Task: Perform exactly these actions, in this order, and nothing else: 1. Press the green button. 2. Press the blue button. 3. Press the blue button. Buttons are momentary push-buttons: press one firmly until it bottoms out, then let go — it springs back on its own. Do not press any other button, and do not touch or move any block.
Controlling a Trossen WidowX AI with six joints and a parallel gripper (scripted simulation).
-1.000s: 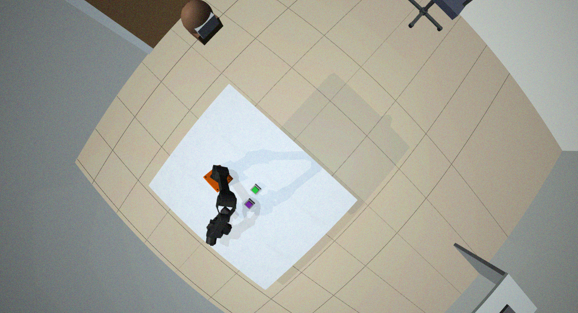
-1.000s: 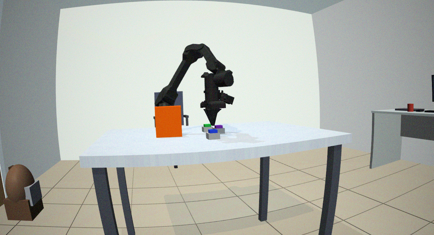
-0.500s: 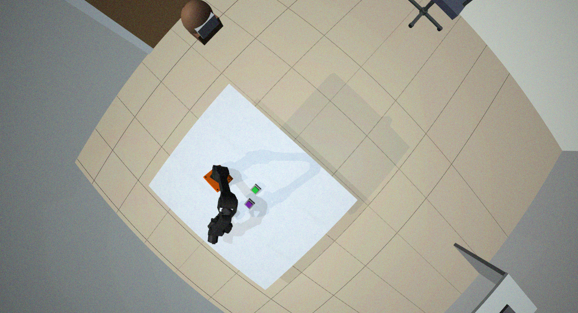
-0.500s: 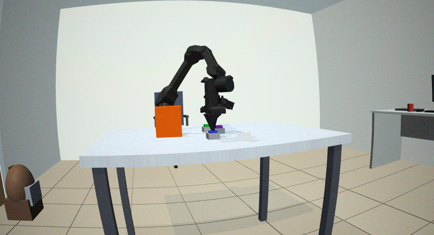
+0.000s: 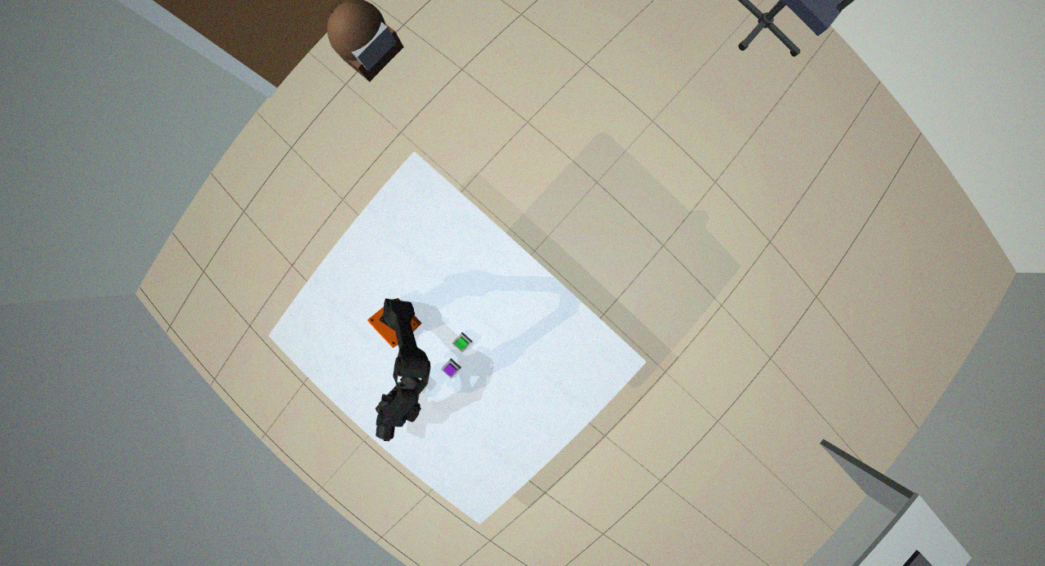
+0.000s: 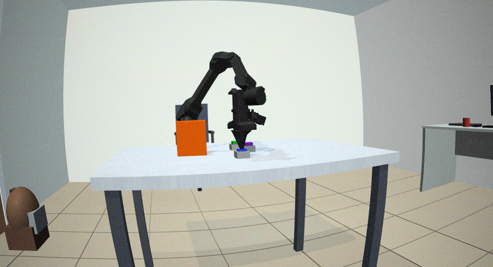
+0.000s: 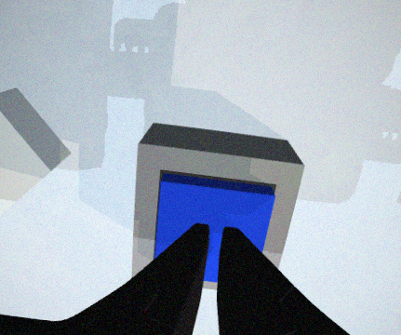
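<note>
Right now my gripper tip is 10 mm above the blue button. Round my gripper tip: green button 260 mm to the left, 70 mm ahead; purple button 160 mm to the left, 90 mm ahead.
</note>
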